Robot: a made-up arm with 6 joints. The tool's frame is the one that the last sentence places.
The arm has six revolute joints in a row. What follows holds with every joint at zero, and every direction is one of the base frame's.
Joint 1 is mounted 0.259 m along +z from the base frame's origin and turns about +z.
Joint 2 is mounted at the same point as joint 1 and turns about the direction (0, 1, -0.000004).
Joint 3 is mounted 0.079 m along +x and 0.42 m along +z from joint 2 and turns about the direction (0, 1, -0.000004).
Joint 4 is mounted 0.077 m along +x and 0.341 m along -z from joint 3 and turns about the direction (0, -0.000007, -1).
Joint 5 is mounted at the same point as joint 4 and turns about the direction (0, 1, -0.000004).
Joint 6 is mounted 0.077 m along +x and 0.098 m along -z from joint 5 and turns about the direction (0, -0.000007, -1).
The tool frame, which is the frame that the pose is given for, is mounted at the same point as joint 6; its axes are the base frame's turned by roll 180, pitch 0 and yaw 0 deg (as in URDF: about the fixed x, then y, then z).
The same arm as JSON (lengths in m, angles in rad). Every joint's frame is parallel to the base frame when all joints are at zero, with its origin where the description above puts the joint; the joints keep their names.
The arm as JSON. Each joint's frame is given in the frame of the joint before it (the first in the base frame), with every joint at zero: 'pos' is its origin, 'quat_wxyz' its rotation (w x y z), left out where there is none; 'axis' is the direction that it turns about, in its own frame. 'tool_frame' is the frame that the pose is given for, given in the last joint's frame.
{
  "length_unit": "m",
  "angle_unit": "rad",
  "joints": [
    {
      "joint": "joint 1",
      "pos": [
        0.0,
        0.0,
        0.259
      ],
      "axis": [
        0.0,
        0.0,
        1.0
      ]
    },
    {
      "joint": "joint 2",
      "pos": [
        0.0,
        0.0,
        0.0
      ],
      "axis": [
        0.0,
        1.0,
        0.0
      ]
    },
    {
      "joint": "joint 3",
      "pos": [
        0.079,
        0.0,
        0.42
      ],
      "axis": [
        0.0,
        1.0,
        0.0
      ]
    },
    {
      "joint": "joint 4",
      "pos": [
        0.077,
        0.0,
        -0.341
      ],
      "axis": [
        0.0,
        0.0,
        -1.0
      ]
    },
    {
      "joint": "joint 5",
      "pos": [
        0.0,
        0.0,
        0.0
      ],
      "axis": [
        0.0,
        1.0,
        0.0
      ]
    },
    {
      "joint": "joint 6",
      "pos": [
        0.077,
        0.0,
        -0.098
      ],
      "axis": [
        0.0,
        0.0,
        -1.0
      ]
    }
  ],
  "tool_frame": {
    "pos": [
      0.0,
      0.0,
      0.0
    ],
    "quat_wxyz": [
      0.0,
      1.0,
      0.0,
      0.0
    ]
  }
}

